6 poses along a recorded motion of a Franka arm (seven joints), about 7.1 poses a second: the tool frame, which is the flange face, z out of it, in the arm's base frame.
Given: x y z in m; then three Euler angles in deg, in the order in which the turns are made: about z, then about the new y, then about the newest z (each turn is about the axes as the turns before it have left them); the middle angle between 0 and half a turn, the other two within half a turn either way.
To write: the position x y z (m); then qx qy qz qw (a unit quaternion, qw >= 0). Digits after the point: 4 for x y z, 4 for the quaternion.
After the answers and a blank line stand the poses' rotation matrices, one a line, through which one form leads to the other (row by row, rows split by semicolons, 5 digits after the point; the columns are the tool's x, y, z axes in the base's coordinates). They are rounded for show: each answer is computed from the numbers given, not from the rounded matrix.
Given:
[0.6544 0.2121 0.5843 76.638 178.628 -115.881]
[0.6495 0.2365 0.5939 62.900 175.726 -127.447]
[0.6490 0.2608 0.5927 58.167 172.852 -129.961]
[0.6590 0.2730 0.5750 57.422 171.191 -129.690]
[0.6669 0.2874 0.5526 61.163 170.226 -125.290]
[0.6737 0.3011 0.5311 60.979 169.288 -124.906]
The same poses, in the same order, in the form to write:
[0.6544 0.2121 0.5843 -0.9940 -0.1090 -0.0040 0.0113]
[0.6495 0.2365 0.5939 -0.9952 -0.0901 -0.0199 0.0315]
[0.6490 0.2608 0.5927 -0.9955 -0.0707 -0.0366 0.0505]
[0.6590 0.2730 0.5750 -0.9951 -0.0618 -0.0453 0.0620]
[0.6669 0.2874 0.5526 -0.9948 -0.0561 -0.0452 0.0722]
[0.6737 0.3011 0.5311 -0.9943 -0.0511 -0.0494 0.0792]

0.97620 0.21682 0.00553; 0.21664 -0.97597 0.02330; 0.01045 -0.02154 -0.99971
0.98297 0.18062 0.03395; 0.17810 -0.98177 0.06634; 0.04531 -0.05917 -0.99722
0.98732 0.14453 0.06563; 0.13714 -0.98489 0.10572; 0.07992 -0.09538 -0.99223
0.98825 0.12870 0.08246; 0.11746 -0.98466 0.12905; 0.09780 -0.11784 -0.98820
0.98962 0.11810 0.08188; 0.10504 -0.98329 0.14871; 0.09807 -0.13857 -0.98549
0.98989 0.10947 0.09017; 0.09381 -0.98223 0.16253; 0.10636 -0.15243 -0.98257

